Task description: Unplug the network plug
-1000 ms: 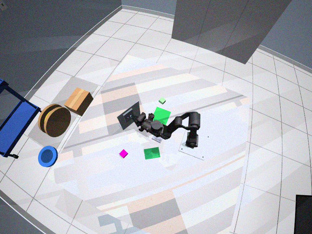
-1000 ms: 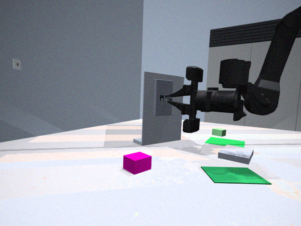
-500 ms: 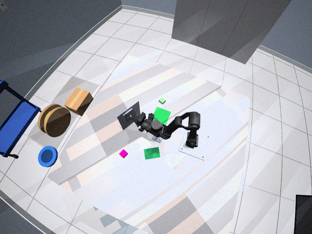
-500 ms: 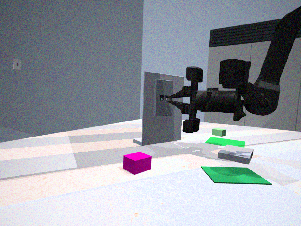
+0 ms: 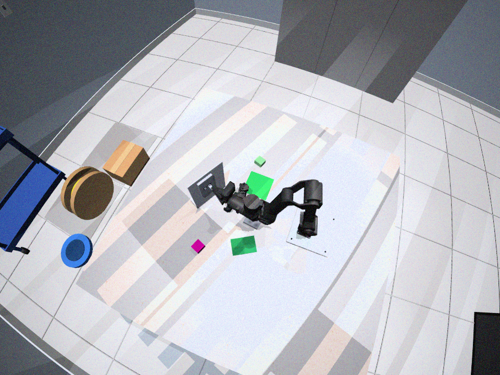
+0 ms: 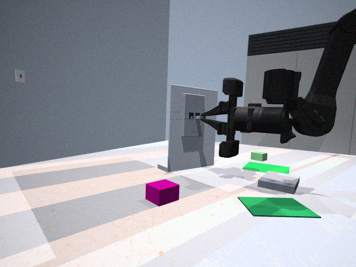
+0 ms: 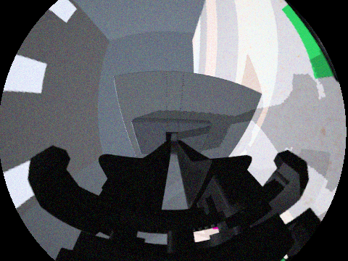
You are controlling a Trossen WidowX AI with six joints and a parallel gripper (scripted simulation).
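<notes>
My gripper tip is 5 cm above the grey upright panel, 3 cm short of it and 1 cm to the left of it. The rest, counted from my gripper tip: magenta cube (22 cm to the left, 13 cm below, 3 cm behind); network plug (1 cm ahead); grey slab (20 cm behind, 14 cm below, 1 cm to the right).
</notes>
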